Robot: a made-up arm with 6 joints.
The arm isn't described. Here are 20 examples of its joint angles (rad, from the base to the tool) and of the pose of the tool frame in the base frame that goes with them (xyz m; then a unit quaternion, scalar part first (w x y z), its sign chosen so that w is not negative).
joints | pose
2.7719 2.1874 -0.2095 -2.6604 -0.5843 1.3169 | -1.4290 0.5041 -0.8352 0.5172 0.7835 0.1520 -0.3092
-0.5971 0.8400 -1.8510 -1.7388 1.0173 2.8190 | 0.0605 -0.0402 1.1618 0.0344 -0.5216 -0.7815 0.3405
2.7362 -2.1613 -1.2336 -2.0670 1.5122 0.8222 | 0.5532 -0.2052 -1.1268 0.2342 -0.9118 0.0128 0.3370
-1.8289 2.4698 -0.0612 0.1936 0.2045 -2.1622 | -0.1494 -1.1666 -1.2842 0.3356 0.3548 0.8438 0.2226
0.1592 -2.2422 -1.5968 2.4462 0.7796 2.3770 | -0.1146 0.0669 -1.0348 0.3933 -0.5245 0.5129 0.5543
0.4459 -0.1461 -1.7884 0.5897 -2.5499 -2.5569 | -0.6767 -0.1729 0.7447 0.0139 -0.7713 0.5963 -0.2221
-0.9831 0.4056 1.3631 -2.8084 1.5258 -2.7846 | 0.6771 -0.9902 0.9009 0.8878 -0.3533 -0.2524 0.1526
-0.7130 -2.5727 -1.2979 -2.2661 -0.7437 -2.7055 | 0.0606 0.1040 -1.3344 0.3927 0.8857 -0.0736 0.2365
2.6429 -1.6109 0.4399 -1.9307 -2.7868 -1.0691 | 1.3012 -0.8260 0.3193 0.5944 -0.0046 -0.4500 -0.6664
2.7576 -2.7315 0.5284 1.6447 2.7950 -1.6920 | 0.7536 -0.4978 -1.2138 0.5924 -0.5662 -0.5709 0.0497
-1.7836 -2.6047 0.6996 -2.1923 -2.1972 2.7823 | 0.3343 1.0807 -0.8825 0.5969 -0.3528 0.6634 -0.2814
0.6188 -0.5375 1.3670 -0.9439 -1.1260 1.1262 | 0.0094 0.2288 1.4352 0.1141 -0.4658 -0.2858 0.8296
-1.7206 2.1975 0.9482 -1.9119 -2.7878 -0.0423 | 0.0118 -0.7559 -1.1475 0.7034 -0.3282 -0.1998 0.5981
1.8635 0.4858 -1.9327 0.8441 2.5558 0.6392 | -0.1213 -0.2275 0.9605 0.2312 0.2899 0.0144 -0.9286
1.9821 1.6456 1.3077 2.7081 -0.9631 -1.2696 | -0.4778 0.9651 -0.7849 0.4875 0.0661 0.7970 0.3504
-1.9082 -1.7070 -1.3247 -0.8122 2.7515 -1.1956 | 0.4206 0.9493 -0.6764 0.6832 -0.4872 0.1329 -0.5275
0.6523 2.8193 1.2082 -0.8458 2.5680 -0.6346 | -0.2272 -0.0934 -1.2016 0.6271 -0.0623 -0.2764 0.7255
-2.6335 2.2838 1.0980 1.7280 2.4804 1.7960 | -0.4981 -0.4836 -1.2253 0.7769 -0.1712 0.4876 -0.3598
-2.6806 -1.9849 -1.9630 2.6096 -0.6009 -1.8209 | 0.2809 0.0715 -0.8435 0.4137 0.5248 -0.5148 -0.5369
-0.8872 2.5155 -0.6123 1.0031 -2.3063 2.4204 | 0.8682 -0.8763 -0.8110 0.1462 -0.5457 -0.6023 0.5640
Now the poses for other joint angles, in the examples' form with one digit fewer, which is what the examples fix.
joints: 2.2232 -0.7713 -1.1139 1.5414 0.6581 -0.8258
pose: 0.700 -1.226 0.477 0.075 0.027 0.990 -0.118
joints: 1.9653 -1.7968 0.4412 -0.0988 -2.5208 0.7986
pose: 0.456 -1.537 -0.031 0.120 -0.128 -0.630 -0.756
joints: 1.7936 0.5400 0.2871 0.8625 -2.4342 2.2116
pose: -0.332 0.875 1.406 0.552 -0.129 0.818 0.097
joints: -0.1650 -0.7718 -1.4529 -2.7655 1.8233 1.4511
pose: -1.114 0.168 0.265 0.247 -0.283 0.906 0.195
